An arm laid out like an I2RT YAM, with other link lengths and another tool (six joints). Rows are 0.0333 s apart.
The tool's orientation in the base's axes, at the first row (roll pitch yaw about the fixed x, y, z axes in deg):
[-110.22 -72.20 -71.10]
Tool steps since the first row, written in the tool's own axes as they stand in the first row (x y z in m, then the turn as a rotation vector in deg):
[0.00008 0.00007 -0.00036 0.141 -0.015 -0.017]
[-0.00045 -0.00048 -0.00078 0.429 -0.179 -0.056]
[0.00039 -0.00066 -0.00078 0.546 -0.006 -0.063]
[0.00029 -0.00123 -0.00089 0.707 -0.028 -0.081]
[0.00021 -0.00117 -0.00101 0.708 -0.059 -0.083]
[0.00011 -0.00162 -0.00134 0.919 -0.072 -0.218]
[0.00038 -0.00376 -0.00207 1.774 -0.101 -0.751]
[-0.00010 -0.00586 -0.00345 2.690 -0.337 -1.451]
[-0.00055 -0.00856 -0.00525 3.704 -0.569 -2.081]
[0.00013 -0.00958 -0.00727 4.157 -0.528 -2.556]
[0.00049 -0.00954 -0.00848 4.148 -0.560 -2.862]
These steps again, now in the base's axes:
[-0.00035 -0.00009 0.00009 -0.002 -0.026 0.140]
[-0.00080 0.00060 -0.00021 -0.006 0.048 0.466]
[-0.00071 0.00052 0.00064 -0.008 -0.152 0.528]
[-0.00081 0.00110 0.00072 -0.009 -0.177 0.690]
[-0.00094 0.00107 0.00064 -0.010 -0.148 0.700]
[-0.00126 0.00153 0.00071 -0.123 -0.195 0.919]
[-0.00188 0.00350 0.00166 -0.567 -0.411 1.797]
[-0.00322 0.00566 0.00195 -1.164 -0.445 2.811]
[-0.00495 0.00839 0.00249 -1.681 -0.511 3.910]
[-0.00686 0.00919 0.00364 -2.110 -0.678 4.380]
[-0.00803 0.00905 0.00410 -2.414 -0.642 4.412]

